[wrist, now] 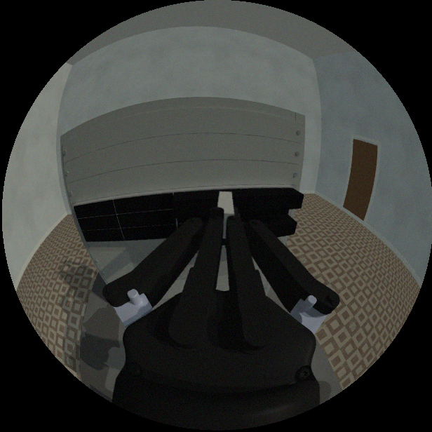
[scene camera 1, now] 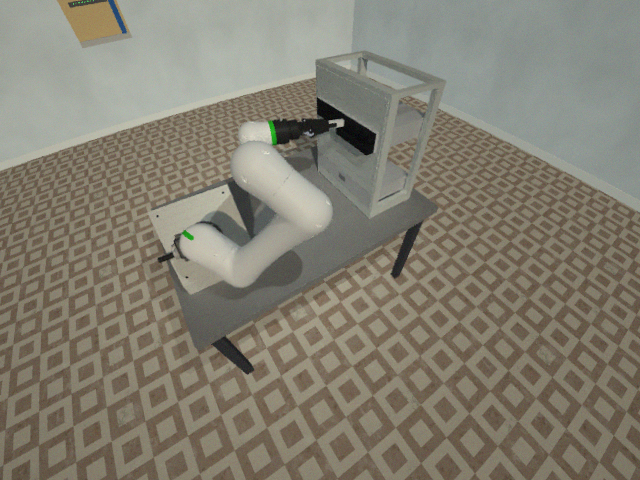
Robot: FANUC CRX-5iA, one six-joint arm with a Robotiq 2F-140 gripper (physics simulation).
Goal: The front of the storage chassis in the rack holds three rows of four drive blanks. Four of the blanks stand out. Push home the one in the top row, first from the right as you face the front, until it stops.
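Frame: origin at the arm's base, x ahead, y left, z up, level; metres.
Seen in the pictures: gripper, between the fingertips: [scene camera 1: 343, 122].
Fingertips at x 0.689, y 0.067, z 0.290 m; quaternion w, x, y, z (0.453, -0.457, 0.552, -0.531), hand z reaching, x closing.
A point is followed by its place in that frame.
The storage chassis [scene camera 1: 360, 139] {y 0.000, x 0.737, z 0.232 m} [wrist: 97, 220] shows as a black band across the rack front. In the wrist view, the top-row blank first from the right [wrist: 270, 198] stands out, its end jutting at the right. The top-row blank beside it [wrist: 194, 199] also looks raised, and a lower blank [wrist: 286, 227] at the right stands out. My gripper [scene camera 1: 337, 123] {y 0.067, x 0.689, z 0.290 m} [wrist: 224, 201] is shut and empty, with its pale tips at the chassis front, by the left end of the right-hand top blank. Whether the tips touch anything cannot be told. The fingers hide part of the lower rows.
The grey rack [scene camera 1: 379, 155] {y -0.102, x 0.767, z 0.202 m} [wrist: 182, 145] stands at the far end of the table [scene camera 1: 330, 248] {y -0.175, x 0.497, z -0.177 m}. Plain panels lie above the chassis, and a grey front continues below it. The rack's open frame and right post [scene camera 1: 421, 139] {y -0.085, x 1.019, z 0.201 m} rise beside it. The arm base stands on a pale plate [scene camera 1: 170, 217] {y 0.088, x -0.088, z 0.096 m}.
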